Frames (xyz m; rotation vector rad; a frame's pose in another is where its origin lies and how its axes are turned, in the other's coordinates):
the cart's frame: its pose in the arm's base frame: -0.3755 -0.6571 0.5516 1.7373 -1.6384 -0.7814
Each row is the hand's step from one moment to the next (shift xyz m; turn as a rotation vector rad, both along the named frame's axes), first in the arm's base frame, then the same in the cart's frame.
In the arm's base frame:
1: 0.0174 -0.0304 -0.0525 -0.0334 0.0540 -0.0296
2: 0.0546 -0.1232 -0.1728 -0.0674 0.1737 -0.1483
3: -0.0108 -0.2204 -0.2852 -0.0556 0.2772 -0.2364
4: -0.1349 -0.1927 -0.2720 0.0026 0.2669 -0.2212
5: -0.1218 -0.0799 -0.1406 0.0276 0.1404 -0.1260
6: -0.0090 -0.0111 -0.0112 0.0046 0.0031 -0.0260
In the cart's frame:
1: 0.0316 -0.0504 0.0210 -0.0556 -0.0039 0.0424
2: 0.1270 -0.1633 0.0723 -0.1764 -0.0790 0.1391
3: 0.2209 -0.2051 0.1979 -0.2786 -0.1587 0.1817
4: 0.1863 -0.1175 0.2843 -0.2652 -0.1833 0.1275
5: 0.0737 -0.0286 0.1864 -0.1380 -0.1205 0.0529
6: 0.0106 -0.0025 0.0145 -0.0027 -0.0231 0.0128

